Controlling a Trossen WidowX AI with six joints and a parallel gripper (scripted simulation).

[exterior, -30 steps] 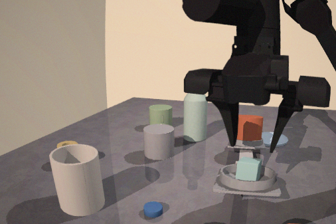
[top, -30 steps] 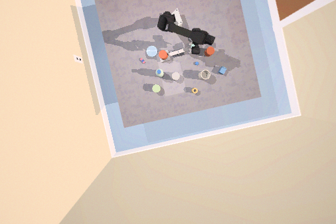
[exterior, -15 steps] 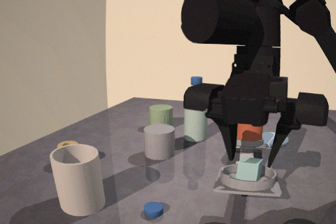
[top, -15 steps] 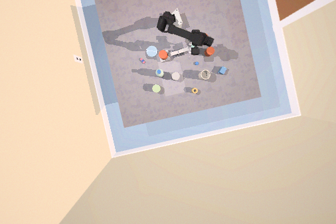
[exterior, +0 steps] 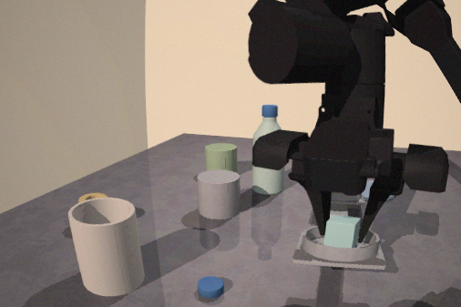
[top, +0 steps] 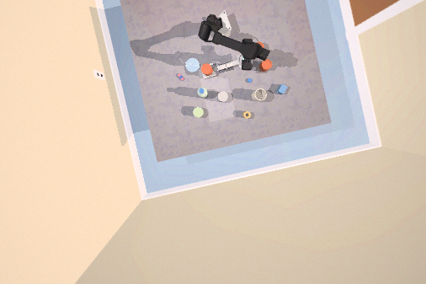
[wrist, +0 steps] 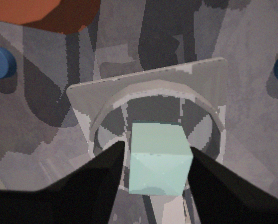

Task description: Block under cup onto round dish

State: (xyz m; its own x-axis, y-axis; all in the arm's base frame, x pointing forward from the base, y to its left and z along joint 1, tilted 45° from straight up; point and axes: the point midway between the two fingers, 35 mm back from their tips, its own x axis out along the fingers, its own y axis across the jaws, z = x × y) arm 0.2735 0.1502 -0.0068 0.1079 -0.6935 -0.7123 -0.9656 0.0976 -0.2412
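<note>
The orange cup lies 28 cm to the right of my gripper tip, 2 cm below it and 1 cm ahead of it. Also, from my gripper tip: beige cup (26 cm ahead, 5 cm to the left, 4 cm below); then balance beam (12 cm to the right, 4 cm below, 1 cm ahead); then pale teal block (right at my gripper tip).
</note>
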